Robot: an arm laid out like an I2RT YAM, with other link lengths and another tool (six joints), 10 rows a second.
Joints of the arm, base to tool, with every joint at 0 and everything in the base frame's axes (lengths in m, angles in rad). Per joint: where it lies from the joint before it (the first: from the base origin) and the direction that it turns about. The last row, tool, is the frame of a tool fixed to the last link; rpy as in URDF.
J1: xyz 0 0 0.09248 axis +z
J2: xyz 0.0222 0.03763 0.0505 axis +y
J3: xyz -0.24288 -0.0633 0 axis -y
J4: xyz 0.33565 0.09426 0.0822 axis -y
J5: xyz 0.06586 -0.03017 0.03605 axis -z
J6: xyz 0.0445 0 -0.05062 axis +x
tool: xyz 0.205 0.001 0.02 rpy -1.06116 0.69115 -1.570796
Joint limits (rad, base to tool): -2.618..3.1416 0..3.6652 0..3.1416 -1.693..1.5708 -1.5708..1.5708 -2.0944..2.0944
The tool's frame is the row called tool.
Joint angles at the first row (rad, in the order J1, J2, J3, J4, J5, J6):
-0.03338 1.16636 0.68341 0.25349 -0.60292 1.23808
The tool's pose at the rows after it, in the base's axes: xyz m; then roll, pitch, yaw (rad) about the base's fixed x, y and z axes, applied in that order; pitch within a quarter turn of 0, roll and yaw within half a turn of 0:
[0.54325, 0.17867, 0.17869, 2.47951, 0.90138, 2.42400]
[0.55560, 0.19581, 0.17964, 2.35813, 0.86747, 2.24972]
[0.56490, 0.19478, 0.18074, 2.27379, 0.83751, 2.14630]
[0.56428, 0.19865, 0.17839, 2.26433, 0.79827, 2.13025]
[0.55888, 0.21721, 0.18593, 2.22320, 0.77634, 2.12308]
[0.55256, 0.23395, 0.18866, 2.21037, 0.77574, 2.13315]
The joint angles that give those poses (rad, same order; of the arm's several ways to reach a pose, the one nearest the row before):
0.10356 1.22817 0.68343 0.27789 -0.41677 1.39944
0.19436 1.30218 0.68266 0.43470 -0.26609 1.51465
0.20885 1.35405 0.68226 0.53961 -0.22032 1.57454
0.22298 1.36131 0.68228 0.54837 -0.20236 1.61727
0.26036 1.36204 0.68226 0.57620 -0.19054 1.64931
0.29774 1.36243 0.68227 0.58612 -0.17261 1.65427

